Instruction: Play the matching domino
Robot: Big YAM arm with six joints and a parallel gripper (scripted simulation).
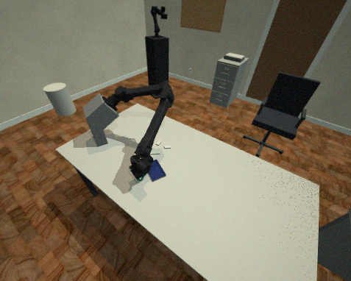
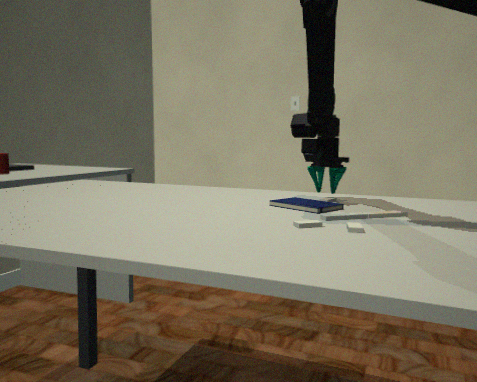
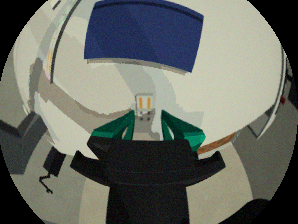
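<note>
Right now my hand is 3 cm above the white domino. The rest, counted from my hand: book (13 cm to the left, 3 cm below, 1 cm behind).
</note>
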